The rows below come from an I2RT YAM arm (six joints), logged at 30 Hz.
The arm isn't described. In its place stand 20 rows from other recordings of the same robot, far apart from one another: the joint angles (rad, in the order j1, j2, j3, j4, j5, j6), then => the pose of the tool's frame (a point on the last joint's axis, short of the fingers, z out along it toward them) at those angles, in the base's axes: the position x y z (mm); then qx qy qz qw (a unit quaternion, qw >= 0).
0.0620, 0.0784, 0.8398, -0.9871, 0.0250, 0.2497 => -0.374 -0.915 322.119 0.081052 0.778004 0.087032 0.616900
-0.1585, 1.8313, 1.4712, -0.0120, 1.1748, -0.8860 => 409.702 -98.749 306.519 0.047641 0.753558 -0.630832 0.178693
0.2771, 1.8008, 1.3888, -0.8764, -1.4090, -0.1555 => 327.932 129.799 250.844 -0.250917 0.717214 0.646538 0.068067
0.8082, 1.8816, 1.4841, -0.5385, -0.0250, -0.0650 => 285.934 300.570 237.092 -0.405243 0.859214 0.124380 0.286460
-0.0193, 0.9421, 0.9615, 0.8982, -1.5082, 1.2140 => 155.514 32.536 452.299 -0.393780 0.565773 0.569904 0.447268
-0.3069, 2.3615, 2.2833, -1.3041, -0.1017, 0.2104 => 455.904 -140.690 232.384 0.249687 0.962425 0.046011 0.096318
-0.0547, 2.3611, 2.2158, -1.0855, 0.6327, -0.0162 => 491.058 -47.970 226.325 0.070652 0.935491 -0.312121 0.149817
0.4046, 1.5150, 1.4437, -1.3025, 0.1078, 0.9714 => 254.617 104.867 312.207 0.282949 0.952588 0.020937 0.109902
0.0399, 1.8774, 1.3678, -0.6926, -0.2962, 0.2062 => 381.033 25.611 197.256 0.053806 0.971190 0.166210 0.162075
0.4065, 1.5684, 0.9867, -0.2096, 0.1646, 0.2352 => 308.850 126.602 215.406 -0.047741 0.921167 0.047261 0.383327
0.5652, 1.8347, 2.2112, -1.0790, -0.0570, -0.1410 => 318.338 204.297 443.459 -0.324847 0.846767 0.113787 0.405602
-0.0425, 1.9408, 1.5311, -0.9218, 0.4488, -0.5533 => 388.225 -31.969 214.027 -0.218838 0.943270 -0.245356 0.046399
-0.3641, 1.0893, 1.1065, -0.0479, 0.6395, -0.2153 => 220.613 -106.810 408.542 0.268877 0.663340 -0.405038 0.568884
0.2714, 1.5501, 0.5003, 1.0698, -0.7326, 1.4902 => 272.008 100.405 196.825 0.164346 0.682317 0.673830 0.231056
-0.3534, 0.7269, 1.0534, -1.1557, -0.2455, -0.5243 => 105.119 -29.554 344.323 -0.123153 0.917864 -0.049501 0.374044
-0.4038, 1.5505, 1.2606, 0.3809, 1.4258, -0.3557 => 303.766 -168.100 372.100 0.495151 0.498257 -0.616637 0.355421
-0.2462, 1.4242, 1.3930, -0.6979, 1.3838, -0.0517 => 271.092 -104.192 373.290 0.327658 0.674215 -0.622568 0.224685
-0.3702, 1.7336, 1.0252, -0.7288, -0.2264, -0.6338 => 284.767 -101.944 152.450 -0.137761 0.981795 0.066889 0.112371
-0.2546, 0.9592, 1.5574, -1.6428, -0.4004, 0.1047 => 91.286 -9.418 424.862 0.118203 0.940315 0.172398 0.268542
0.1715, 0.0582, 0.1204, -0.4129, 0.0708, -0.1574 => 99.048 14.600 166.348 -0.114093 0.811375 -0.024971 0.572738
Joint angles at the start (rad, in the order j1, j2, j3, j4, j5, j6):
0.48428 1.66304 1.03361 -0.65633 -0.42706 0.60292
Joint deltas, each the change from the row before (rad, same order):
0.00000 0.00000 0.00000 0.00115 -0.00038 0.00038
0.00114 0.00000 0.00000 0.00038 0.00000 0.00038
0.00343 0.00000 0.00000 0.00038 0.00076 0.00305
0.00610 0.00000 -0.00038 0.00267 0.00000 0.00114
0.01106 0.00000 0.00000 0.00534 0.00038 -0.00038
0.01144 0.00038 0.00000 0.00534 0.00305 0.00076
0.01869 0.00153 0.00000 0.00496 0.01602 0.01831
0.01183 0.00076 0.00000 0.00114 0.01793 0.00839
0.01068 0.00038 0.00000 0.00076 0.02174 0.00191
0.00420 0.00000 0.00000 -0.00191 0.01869 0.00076
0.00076 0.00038 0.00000 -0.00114 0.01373 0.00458
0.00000 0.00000 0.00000 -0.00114 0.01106 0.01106
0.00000 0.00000 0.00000 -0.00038 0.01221 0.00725
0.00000 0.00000 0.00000 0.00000 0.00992 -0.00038
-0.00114 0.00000 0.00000 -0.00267 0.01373 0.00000
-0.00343 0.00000 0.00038 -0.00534 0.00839 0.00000
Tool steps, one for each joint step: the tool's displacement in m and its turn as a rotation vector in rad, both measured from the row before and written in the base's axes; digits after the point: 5 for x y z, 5 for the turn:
0.00010 0.00006 0.00004 0.00087 -0.00066 -0.00022
-0.00014 0.00032 0.00001 0.00019 -0.00015 0.00081
-0.00049 0.00091 0.00000 -0.00036 0.00081 0.00055
-0.00079 0.00171 -0.00002 0.00112 -0.00146 0.00510
-0.00129 0.00316 0.00016 0.00223 -0.00505 0.01128
-0.00132 0.00320 0.00001 -0.00009 -0.00538 0.00989
-0.00230 0.00475 -0.00051 -0.01092 -0.00177 -0.00206
-0.00152 0.00268 -0.00042 -0.01416 -0.00518 -0.00090
-0.00132 0.00223 -0.00036 -0.01737 -0.01035 0.00249
-0.00051 0.00048 -0.00028 -0.01609 -0.00753 -0.00205
0.00007 -0.00022 -0.00030 -0.01164 -0.00373 -0.00743
0.00013 -0.00036 -0.00016 -0.00884 0.00000 -0.01326
0.00022 -0.00035 -0.00014 -0.00956 -0.00291 -0.01018
0.00021 -0.00027 -0.00010 -0.00804 -0.00522 -0.00257
0.00025 -0.00081 -0.00022 -0.01253 -0.00475 -0.00516
0.00036 -0.00136 -0.00015 -0.00944 -0.00007 -0.00586

